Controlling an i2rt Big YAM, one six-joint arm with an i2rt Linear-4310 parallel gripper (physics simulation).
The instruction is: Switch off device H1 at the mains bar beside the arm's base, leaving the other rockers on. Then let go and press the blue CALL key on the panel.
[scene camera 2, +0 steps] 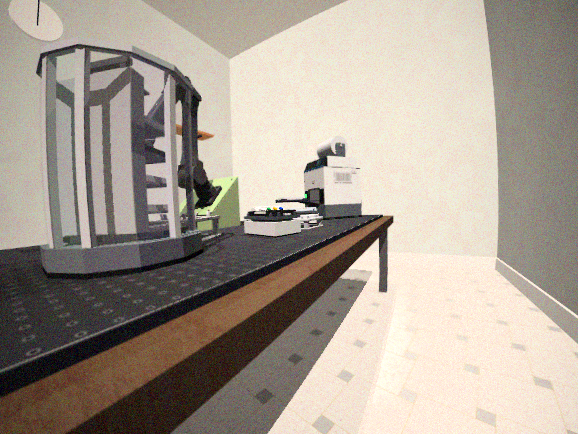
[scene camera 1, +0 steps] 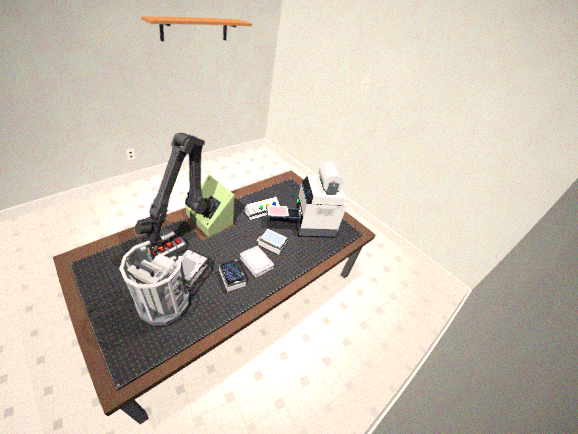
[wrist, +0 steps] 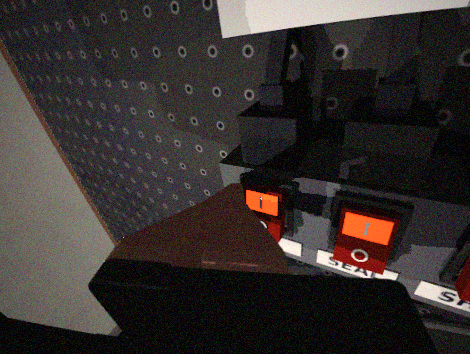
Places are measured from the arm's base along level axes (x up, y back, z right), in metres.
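Pixels of known places: gripper, fingertip midpoint: (scene camera 1: 149,254) (wrist: 236,192); arm's base, link origin: (scene camera 2: 210,197) (scene camera 1: 211,207).
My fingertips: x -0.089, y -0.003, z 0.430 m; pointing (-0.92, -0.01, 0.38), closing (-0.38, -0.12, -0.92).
Note:
For each thing: its top centre in the pictures, then the offset to it from my fingertips. "spot": a spot on its surface instead. Level surfaces: height alone.
- grey mains bar, top centre: (wrist: 467,204) (scene camera 1: 162,242) dy +0.019, dx +0.008, dz -0.094 m
- leftmost rocker, top centre: (wrist: 259,219) dy -0.009, dx +0.008, dz -0.017 m
- SEAL rocker, top centre: (wrist: 361,248) dy -0.012, dx +0.008, dz -0.067 m
- third rocker, surface spot: (wrist: 465,279) spot: dy -0.022, dx +0.004, dz -0.105 m
- white key panel, top centre: (scene camera 2: 269,205) (scene camera 1: 263,202) dy -0.125, dx +0.039, dz -0.759 m
- blue key, top centre: (scene camera 1: 274,202) dy -0.169, dx +0.030, dz -0.823 m
- white carousel rack, top centre: (scene camera 2: 123,75) (scene camera 1: 150,259) dy -0.272, dx +0.290, dz +0.100 m
- white machine, top centre: (scene camera 1: 331,168) (scene camera 2: 329,139) dy -0.451, dx +0.411, dz -0.926 m
- black mat, surface height: dx -0.045 m
The grey mains bar (scene camera 1: 168,244) (wrist: 315,225) lies beside the arm's base, with red rockers in a row. In the wrist view the leftmost rocker (wrist: 263,204) glows orange on its upper half, and its label is hidden behind my finger. The SEAL rocker (wrist: 365,235) beside it glows too, and a third rocker (wrist: 465,279) shows only at the right edge. My gripper (wrist: 236,192) (scene camera 1: 151,243) is shut and empty, its brown tip against the lower half of the leftmost rocker. The white key panel (scene camera 1: 261,207) carries a blue key (scene camera 1: 274,204) farther along the table.
A white carousel rack (scene camera 1: 154,299) (scene camera 2: 48,139) stands close in front of the bar. A green wedge box (scene camera 1: 221,205) (scene camera 2: 230,201), a white machine (scene camera 1: 322,210) (scene camera 2: 335,187) and several plate boxes (scene camera 1: 255,260) sit on the black mat (scene camera 1: 139,345).

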